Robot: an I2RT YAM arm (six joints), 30 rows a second.
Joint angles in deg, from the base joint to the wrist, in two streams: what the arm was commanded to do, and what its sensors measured. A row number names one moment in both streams.
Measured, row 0: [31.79 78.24 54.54 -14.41 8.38 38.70]
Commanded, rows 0 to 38: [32.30 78.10 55.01 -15.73 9.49 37.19]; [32.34 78.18 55.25 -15.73 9.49 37.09]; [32.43 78.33 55.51 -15.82 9.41 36.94]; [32.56 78.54 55.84 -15.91 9.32 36.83]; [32.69 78.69 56.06 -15.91 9.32 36.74]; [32.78 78.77 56.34 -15.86 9.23 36.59]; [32.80 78.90 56.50 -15.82 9.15 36.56]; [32.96 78.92 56.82 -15.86 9.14 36.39]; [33.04 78.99 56.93 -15.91 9.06 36.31]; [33.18 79.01 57.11 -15.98 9.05 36.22]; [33.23 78.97 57.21 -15.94 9.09 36.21]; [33.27 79.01 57.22 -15.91 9.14 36.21]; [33.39 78.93 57.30 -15.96 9.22 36.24]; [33.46 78.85 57.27 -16.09 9.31 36.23]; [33.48 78.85 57.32 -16.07 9.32 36.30]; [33.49 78.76 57.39 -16.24 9.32 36.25]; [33.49 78.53 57.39 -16.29 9.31 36.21]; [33.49 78.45 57.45 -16.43 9.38 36.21]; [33.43 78.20 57.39 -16.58 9.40 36.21]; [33.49 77.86 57.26 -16.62 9.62 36.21]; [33.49 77.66 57.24 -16.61 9.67 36.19]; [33.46 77.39 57.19 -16.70 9.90 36.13]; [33.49 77.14 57.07 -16.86 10.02 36.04]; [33.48 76.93 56.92 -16.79 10.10 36.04]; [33.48 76.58 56.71 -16.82 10.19 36.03]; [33.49 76.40 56.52 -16.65 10.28 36.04]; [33.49 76.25 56.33 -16.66 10.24 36.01]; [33.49 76.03 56.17 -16.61 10.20 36.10]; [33.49 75.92 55.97 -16.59 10.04 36.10]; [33.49 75.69 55.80 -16.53 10.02 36.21]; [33.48 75.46 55.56 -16.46 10.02 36.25]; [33.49 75.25 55.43 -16.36 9.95 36.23]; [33.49 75.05 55.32 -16.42 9.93 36.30]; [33.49 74.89 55.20 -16.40 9.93 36.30]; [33.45 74.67 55.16 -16.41 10.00 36.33]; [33.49 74.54 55.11 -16.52 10.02 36.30]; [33.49 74.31 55.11 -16.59 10.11 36.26]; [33.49 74.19 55.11 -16.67 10.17 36.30]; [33.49 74.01 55.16 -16.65 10.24 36.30]
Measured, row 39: [33.43 74.50 55.05 -16.51 9.26 36.84]
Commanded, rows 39 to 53: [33.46 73.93 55.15 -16.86 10.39 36.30]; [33.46 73.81 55.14 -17.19 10.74 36.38]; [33.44 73.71 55.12 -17.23 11.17 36.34]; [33.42 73.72 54.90 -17.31 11.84 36.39]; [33.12 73.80 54.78 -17.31 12.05 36.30]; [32.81 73.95 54.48 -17.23 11.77 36.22]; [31.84 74.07 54.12 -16.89 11.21 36.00]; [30.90 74.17 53.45 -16.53 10.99 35.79]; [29.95 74.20 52.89 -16.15 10.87 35.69]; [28.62 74.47 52.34 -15.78 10.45 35.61]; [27.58 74.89 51.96 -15.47 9.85 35.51]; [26.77 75.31 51.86 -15.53 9.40 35.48]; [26.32 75.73 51.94 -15.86 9.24 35.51]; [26.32 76.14 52.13 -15.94 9.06 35.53]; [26.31 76.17 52.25 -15.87 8.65 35.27]
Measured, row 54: [26.79 75.83 51.99 -16.14 8.34 35.79]
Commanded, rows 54 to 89: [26.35 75.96 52.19 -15.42 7.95 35.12]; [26.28 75.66 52.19 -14.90 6.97 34.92]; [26.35 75.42 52.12 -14.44 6.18 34.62]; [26.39 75.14 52.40 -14.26 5.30 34.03]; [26.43 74.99 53.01 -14.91 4.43 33.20]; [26.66 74.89 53.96 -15.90 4.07 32.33]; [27.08 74.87 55.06 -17.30 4.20 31.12]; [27.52 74.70 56.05 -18.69 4.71 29.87]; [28.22 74.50 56.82 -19.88 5.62 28.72]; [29.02 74.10 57.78 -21.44 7.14 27.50]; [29.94 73.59 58.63 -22.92 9.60 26.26]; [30.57 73.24 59.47 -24.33 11.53 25.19]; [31.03 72.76 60.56 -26.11 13.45 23.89]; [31.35 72.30 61.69 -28.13 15.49 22.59]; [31.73 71.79 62.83 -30.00 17.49 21.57]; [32.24 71.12 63.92 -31.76 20.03 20.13]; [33.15 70.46 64.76 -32.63 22.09 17.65]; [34.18 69.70 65.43 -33.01 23.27 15.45]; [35.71 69.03 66.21 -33.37 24.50 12.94]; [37.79 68.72 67.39 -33.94 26.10 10.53]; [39.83 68.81 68.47 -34.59 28.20 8.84]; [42.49 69.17 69.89 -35.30 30.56 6.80]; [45.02 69.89 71.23 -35.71 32.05 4.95]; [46.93 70.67 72.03 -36.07 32.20 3.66]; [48.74 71.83 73.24 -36.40 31.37 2.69]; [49.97 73.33 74.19 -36.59 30.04 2.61]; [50.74 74.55 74.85 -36.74 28.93 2.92]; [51.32 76.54 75.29 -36.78 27.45 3.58]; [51.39 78.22 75.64 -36.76 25.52 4.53]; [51.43 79.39 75.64 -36.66 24.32 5.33]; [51.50 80.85 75.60 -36.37 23.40 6.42]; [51.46 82.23 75.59 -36.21 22.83 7.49]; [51.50 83.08 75.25 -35.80 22.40 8.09]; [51.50 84.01 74.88 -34.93 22.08 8.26]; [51.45 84.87 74.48 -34.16 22.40 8.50]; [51.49 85.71 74.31 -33.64 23.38 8.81]
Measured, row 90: [51.37 84.40 74.59 -34.70 23.57 7.20]
